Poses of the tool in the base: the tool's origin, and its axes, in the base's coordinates. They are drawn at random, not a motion.
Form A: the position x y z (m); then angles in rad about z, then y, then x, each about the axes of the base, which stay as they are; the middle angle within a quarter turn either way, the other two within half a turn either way.
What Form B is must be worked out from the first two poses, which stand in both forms.
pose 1, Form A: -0.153, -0.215, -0.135, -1.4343, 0.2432, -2.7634
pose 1, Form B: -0.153, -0.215, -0.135, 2.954, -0.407, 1.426
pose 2, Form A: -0.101, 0.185, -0.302, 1.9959, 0.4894, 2.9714
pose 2, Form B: -0.101, 0.185, -0.302, -2.627, 0.037, -1.944
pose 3, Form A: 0.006, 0.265, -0.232, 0.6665, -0.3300, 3.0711
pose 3, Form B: 0.006, 0.265, -0.232, 2.877, 0.212, -0.707
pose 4, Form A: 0.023, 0.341, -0.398, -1.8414, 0.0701, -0.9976
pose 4, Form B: 0.023, 0.341, -0.398, 0.334, -0.961, -2.055
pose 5, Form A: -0.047, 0.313, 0.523, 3.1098, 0.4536, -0.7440
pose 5, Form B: -0.047, 0.313, 0.523, 0.805, -0.305, 2.799
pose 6, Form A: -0.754, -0.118, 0.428, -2.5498, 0.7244, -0.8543
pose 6, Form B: -0.754, -0.118, 0.428, 0.662, -0.898, 3.064
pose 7, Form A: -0.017, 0.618, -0.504, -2.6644, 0.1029, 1.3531
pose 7, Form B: -0.017, 0.618, -0.504, -1.331, 0.443, -2.932
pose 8, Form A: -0.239, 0.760, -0.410, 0.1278, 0.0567, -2.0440
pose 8, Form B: -0.239, 0.760, -0.410, -2.045, 0.088, -0.109
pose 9, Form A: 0.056, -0.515, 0.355, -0.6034, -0.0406, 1.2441
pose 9, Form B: 0.056, -0.515, 0.355, 1.184, 0.555, -0.254
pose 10, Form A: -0.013, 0.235, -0.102, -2.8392, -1.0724, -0.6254
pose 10, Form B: -0.013, 0.235, -0.102, 1.105, 0.530, -2.128
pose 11, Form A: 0.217, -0.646, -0.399, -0.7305, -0.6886, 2.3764
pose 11, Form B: 0.217, -0.646, -0.399, 2.781, 0.933, 0.261
